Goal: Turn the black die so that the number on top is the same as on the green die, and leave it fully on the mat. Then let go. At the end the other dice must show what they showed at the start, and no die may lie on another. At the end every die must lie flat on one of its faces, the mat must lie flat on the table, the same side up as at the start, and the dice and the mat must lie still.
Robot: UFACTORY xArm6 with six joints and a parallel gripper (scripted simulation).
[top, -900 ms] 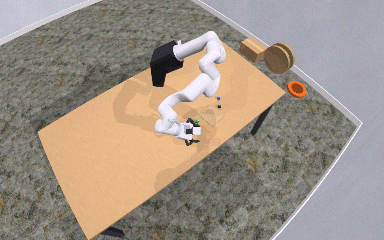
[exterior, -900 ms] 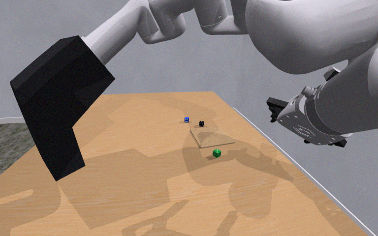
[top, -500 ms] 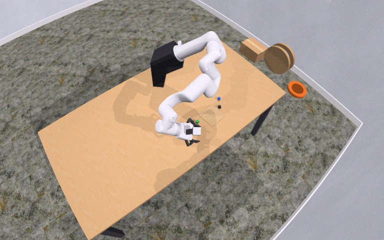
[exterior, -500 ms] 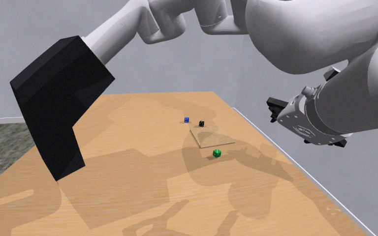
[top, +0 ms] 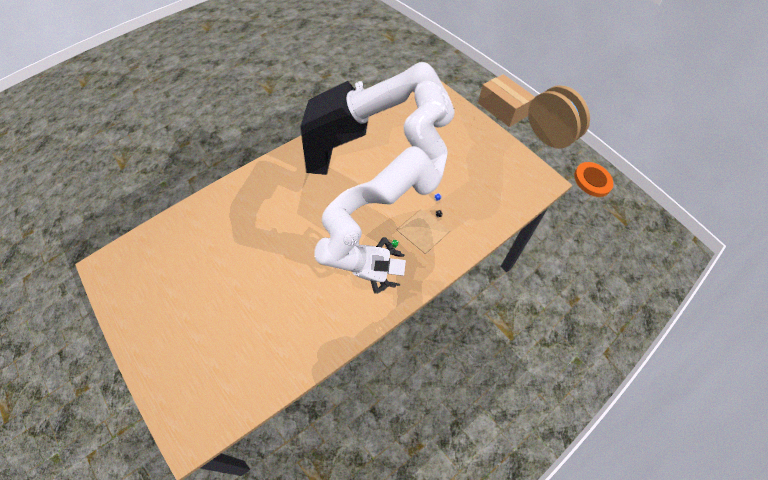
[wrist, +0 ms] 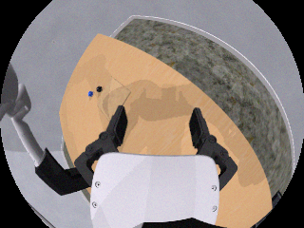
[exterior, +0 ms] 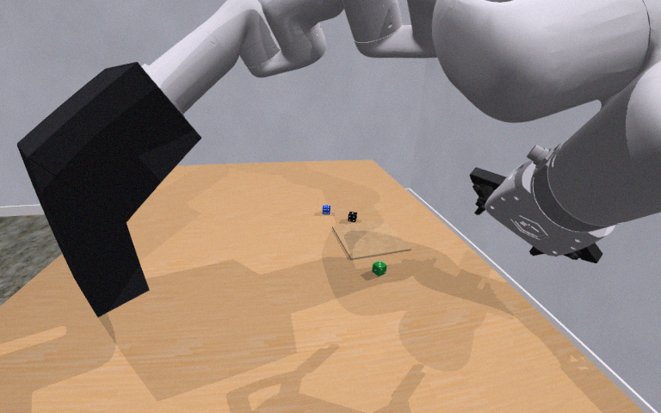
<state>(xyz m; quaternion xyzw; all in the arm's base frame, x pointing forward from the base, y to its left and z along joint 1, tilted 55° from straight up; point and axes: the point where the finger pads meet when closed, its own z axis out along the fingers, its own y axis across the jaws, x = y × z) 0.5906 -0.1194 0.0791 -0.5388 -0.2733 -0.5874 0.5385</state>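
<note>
Now: hand 18 cm past the green die, 6 cm to the right of it and 15 cm above it. The rest, counted from my hand: black die 27 cm behind, 26 cm to the left, 15 cm below; then blue die 34 cm behind, 28 cm to the left, 15 cm below; then tan mat 21 cm behind, 18 cm to the left, 16 cm below.
</note>
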